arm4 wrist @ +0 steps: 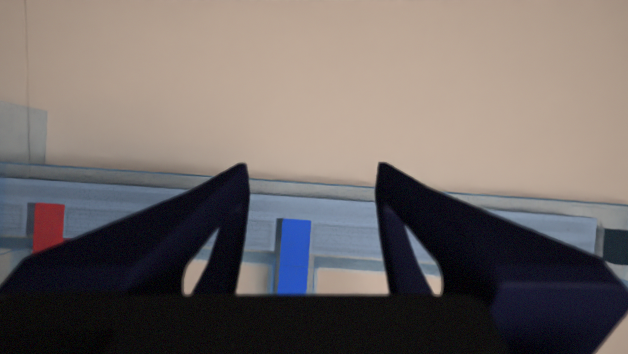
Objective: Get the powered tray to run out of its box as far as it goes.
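My arm4 gripper (312, 164) is open, its two dark fingers wide apart with nothing between the tips. Below the tips, a pale blue, partly see-through long structure (340, 232) runs across the lower part of the view. A bright blue bar (295, 250) stands out on it between the two fingers, farther down than the tips; its lower end is hidden by the gripper body. A red bar (48, 227) shows at the left, partly behind the left finger. I cannot tell which part is the powered tray or its box. Arm1, arm2 and arm3 do not show.
A grey-blue see-through panel (15, 135) stands at the left edge. A dark block (617, 246) shows at the right edge, at the end of the pale blue structure. A plain beige surface (310, 90) fills the upper part, with a thin dark line at its left.
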